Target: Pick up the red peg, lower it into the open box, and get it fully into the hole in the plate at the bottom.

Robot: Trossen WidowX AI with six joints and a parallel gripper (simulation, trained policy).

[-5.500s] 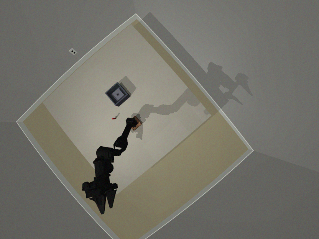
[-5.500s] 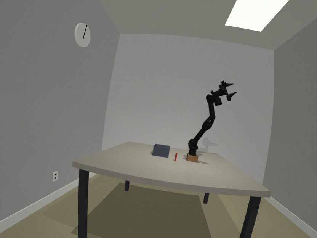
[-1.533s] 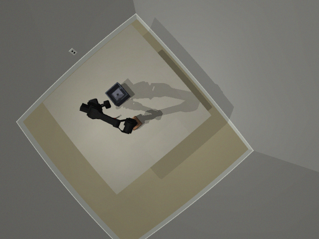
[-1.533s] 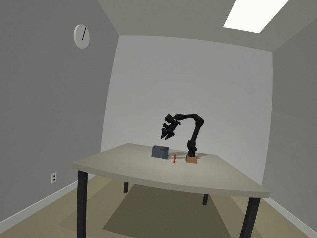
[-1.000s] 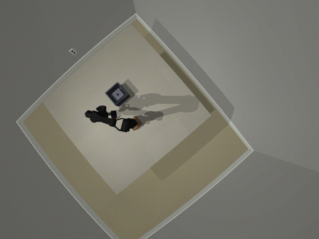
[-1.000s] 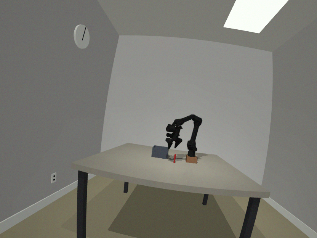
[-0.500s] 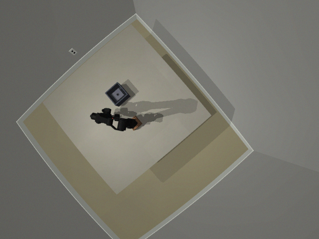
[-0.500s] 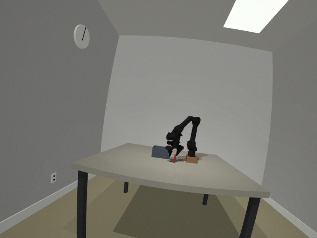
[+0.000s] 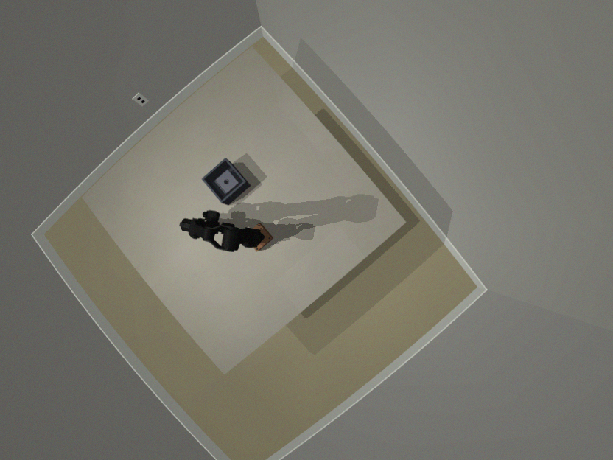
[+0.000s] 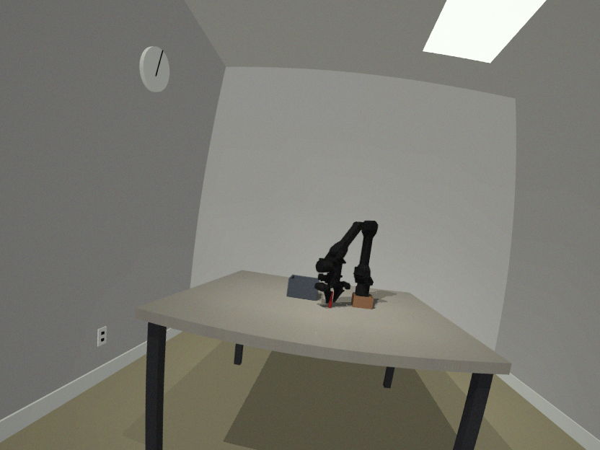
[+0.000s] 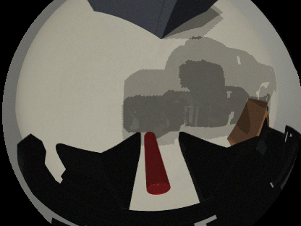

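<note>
The plate is 13 cm ahead of my gripper tip, 19 cm to the right of it and 2 cm above it. Also, from my gripper tip: dark grey box (13 cm ahead, 19 cm to the right, 1 cm above); red peg (1 cm to the left, 2 cm above).
</note>
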